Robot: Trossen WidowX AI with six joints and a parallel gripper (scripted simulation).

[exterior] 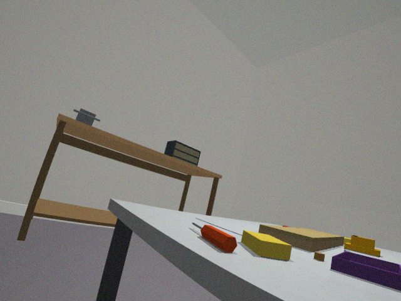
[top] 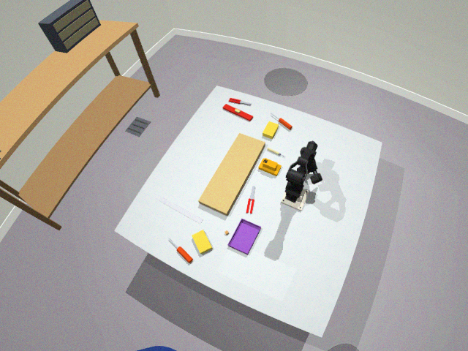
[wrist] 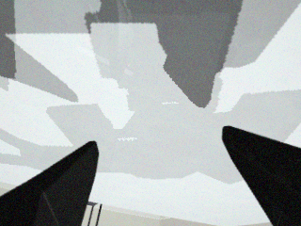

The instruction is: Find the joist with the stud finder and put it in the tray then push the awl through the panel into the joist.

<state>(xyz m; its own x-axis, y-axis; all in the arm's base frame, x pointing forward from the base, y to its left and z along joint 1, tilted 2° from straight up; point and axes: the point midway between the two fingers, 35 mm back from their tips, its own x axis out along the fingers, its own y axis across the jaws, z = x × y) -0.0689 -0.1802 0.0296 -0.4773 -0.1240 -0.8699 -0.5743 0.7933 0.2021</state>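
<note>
My gripper tip is now 30 cm short of the stud finder, 7 cm to the right of it and 2 cm below it. Also, from my gripper tip: purple tray 51 cm to the left, 21 cm ahead, 1 cm below; then brown cube 54 cm to the left, 31 cm ahead, 2 cm below; then awl 28 cm ahead, 5 cm to the right, 2 cm below.
</note>
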